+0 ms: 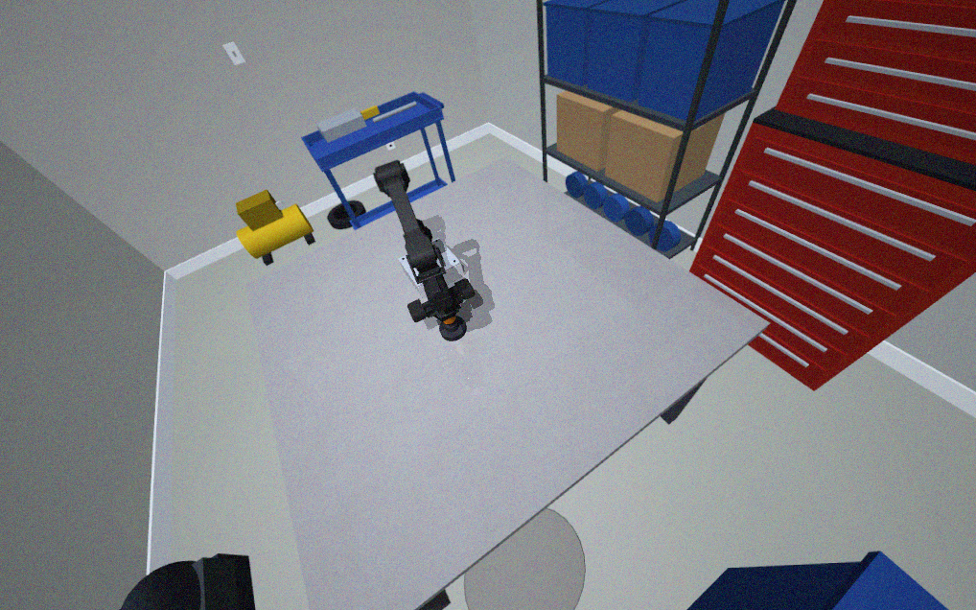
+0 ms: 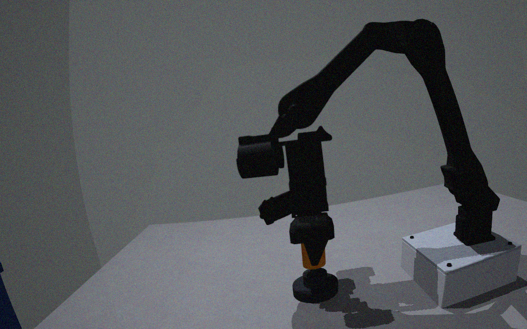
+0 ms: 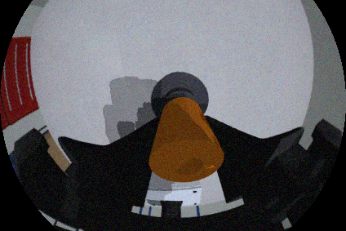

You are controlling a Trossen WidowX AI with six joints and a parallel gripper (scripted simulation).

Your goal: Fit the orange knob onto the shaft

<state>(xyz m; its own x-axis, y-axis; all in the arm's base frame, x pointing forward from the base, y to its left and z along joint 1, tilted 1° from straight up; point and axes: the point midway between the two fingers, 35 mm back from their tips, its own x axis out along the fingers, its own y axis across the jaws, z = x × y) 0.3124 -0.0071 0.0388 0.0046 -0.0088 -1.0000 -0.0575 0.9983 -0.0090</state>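
My gripper tip is 2 cm below the orange knob. From my gripper tip the other things lie so: dark round pedestal: 4 cm below.
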